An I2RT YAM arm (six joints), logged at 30 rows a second.
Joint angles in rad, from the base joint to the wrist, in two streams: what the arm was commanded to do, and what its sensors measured. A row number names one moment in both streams.
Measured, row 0: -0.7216, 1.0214, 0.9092, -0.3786, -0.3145, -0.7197
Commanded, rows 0 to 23: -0.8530, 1.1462, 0.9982, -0.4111, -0.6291, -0.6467; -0.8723, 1.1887, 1.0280, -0.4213, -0.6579, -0.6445; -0.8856, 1.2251, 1.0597, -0.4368, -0.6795, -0.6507; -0.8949, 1.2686, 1.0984, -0.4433, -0.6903, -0.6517; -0.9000, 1.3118, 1.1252, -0.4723, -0.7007, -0.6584; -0.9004, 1.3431, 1.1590, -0.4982, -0.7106, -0.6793; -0.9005, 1.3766, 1.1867, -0.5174, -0.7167, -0.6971; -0.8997, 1.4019, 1.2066, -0.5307, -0.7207, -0.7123; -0.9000, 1.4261, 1.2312, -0.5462, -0.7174, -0.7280; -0.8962, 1.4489, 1.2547, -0.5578, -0.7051, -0.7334; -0.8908, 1.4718, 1.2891, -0.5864, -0.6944, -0.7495; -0.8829, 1.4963, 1.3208, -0.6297, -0.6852, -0.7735; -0.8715, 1.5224, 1.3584, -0.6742, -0.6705, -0.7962; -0.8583, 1.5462, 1.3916, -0.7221, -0.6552, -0.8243; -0.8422, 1.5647, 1.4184, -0.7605, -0.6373, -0.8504; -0.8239, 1.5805, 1.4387, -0.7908, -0.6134, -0.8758; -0.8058, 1.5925, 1.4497, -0.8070, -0.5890, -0.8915; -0.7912, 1.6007, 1.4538, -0.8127, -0.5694, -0.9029; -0.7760, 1.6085, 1.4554, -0.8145, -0.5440, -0.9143; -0.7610, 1.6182, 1.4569, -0.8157, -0.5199, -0.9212; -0.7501, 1.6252, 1.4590, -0.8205, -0.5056, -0.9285; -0.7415, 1.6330, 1.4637, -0.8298, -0.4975, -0.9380; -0.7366, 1.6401, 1.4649, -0.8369, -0.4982, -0.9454; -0.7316, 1.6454, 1.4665, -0.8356, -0.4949, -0.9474
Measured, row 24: -0.7677, 1.6169, 1.4391, -0.6968, -0.5529, -0.8528
